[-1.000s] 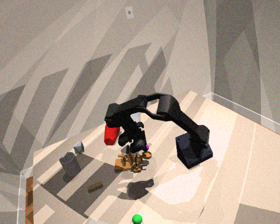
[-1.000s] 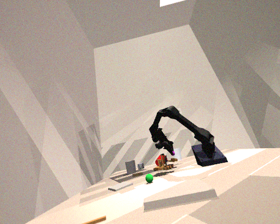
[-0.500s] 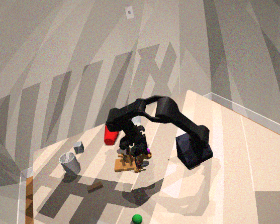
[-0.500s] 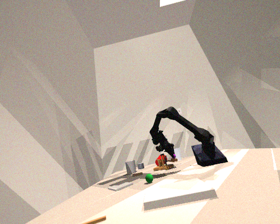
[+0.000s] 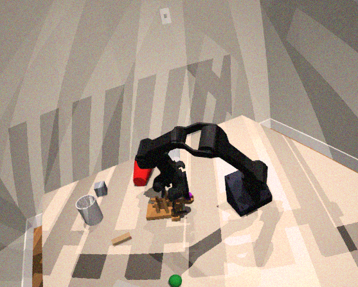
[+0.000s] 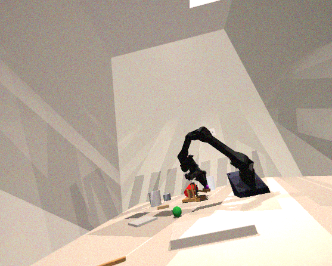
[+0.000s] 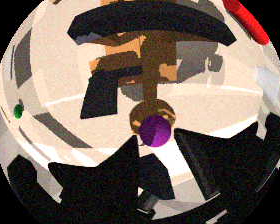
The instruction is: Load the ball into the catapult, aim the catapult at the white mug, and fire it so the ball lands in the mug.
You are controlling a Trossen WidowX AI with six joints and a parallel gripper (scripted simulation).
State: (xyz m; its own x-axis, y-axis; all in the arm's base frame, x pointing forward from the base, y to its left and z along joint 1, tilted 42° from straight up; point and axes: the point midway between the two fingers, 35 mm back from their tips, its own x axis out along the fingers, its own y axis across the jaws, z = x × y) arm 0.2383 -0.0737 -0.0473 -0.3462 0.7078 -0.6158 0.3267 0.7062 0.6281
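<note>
Right now the purple ball is right at my gripper tip. Also, from my gripper tip: wooden block (29 cm ahead, 6 cm below, 4 cm to the left); wooden catapult (6 cm ahead, 2 cm below); green ball (30 cm to the left, 16 cm ahead, 5 cm below).
</note>
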